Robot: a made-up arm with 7 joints.
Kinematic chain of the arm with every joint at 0, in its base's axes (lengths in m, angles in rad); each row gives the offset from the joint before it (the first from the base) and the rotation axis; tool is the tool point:
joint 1: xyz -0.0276 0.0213 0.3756 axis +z
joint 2: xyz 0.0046 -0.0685 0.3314 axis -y
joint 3: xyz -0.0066 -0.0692 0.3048 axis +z
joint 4: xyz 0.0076 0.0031 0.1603 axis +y
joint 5: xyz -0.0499 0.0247 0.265 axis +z
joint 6: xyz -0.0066 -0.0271 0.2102 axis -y
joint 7: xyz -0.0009 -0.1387 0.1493 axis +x
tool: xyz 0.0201 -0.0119 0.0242
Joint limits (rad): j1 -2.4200..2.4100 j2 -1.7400..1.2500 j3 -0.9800..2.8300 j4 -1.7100..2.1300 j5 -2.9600..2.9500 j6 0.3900..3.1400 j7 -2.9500..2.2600
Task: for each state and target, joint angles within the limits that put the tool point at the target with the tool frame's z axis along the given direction. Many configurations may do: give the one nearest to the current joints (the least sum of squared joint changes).
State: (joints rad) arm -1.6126 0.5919 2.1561 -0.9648 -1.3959 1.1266 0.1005
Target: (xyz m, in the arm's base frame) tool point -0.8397 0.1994 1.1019 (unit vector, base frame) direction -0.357 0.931 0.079
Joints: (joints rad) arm -1.2752 0.5753 1.7370 -1.0722 -1.7012 1.3022 -0.4725
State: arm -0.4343 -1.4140 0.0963 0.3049 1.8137 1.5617 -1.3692
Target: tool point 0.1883 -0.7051 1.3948 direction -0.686 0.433 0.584
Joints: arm -0.9186 -0.7441 0.0004 -0.1088 1.6432 1.4824 -1.3564
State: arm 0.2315 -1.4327 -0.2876 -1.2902 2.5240 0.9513 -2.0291
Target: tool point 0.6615 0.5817 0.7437 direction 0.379 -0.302 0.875
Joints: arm 0.2674 -1.7400 -0.9742 -1.1821 2.9057 0.8929 -1.2044
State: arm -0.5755 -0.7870 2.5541 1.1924 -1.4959 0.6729 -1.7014
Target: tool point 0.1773 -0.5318 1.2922 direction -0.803 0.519 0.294
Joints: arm -1.1598 -1.6889 2.8061 1.8654 -1.2971 0.9198 -1.1418
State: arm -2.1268 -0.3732 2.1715 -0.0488 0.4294 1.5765 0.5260
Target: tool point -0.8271 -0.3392 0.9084 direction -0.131 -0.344 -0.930
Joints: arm -2.2799 -0.7269 2.2832 -0.8464 0.2505 1.5099 0.5905
